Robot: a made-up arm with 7 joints. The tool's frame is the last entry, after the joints.
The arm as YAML. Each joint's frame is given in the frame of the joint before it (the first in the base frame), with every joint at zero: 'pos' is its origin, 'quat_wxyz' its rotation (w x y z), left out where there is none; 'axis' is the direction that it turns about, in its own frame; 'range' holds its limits. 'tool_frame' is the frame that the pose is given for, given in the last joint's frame.
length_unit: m
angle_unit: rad
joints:
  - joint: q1
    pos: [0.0, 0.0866, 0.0]
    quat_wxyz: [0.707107, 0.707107, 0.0, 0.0]
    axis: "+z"
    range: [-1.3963, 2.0]
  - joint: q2
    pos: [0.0, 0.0, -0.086]
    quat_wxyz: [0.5, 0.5, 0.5, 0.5]
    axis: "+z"
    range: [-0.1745, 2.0]
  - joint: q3
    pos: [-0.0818, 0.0, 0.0]
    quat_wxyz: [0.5, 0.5, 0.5, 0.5]
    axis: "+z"
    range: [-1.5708, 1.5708]
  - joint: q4
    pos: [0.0, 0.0, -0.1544]
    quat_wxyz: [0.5, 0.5, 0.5, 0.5]
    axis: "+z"
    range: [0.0, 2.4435]
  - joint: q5
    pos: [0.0, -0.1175, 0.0]
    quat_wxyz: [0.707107, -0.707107, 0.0, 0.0]
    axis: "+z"
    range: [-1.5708, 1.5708]
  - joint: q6
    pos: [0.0, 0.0, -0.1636]
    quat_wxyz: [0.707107, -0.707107, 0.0, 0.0]
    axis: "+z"
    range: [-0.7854, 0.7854]
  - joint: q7
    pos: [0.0, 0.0, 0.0]
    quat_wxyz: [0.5, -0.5, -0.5, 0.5]
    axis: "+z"
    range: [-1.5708, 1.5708]
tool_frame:
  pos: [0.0, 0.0, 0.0]
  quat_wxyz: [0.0, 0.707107, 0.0, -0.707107]
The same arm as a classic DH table. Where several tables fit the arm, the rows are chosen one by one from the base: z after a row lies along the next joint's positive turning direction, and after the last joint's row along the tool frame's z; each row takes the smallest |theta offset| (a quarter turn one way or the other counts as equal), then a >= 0, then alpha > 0; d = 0 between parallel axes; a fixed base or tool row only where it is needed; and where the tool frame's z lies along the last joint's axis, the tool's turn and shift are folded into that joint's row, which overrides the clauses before.
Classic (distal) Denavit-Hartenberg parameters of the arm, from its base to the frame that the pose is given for. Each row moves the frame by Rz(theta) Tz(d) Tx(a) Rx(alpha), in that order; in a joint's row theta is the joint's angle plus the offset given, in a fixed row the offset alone. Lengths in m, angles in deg.
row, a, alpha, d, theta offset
base (fixed), 0, 90, 0, 0
q1, 0, 90, -0.1726, 90
q2, 0, 90, 0, 90
q3, 0, 90, -0.2362, 90
q4, 0, -90, 0, 0
q5, 0, -90, -0.2811, 0
q6, 0, 90, 0, -90
q7, 0, 90, 0, 90
tool (fixed), 0, 0, 0, -90
Joint limits (deg, base to tool): -80..114.59 -10..114.59 -90..90 0..140 -90..90 -45..45 -90..90

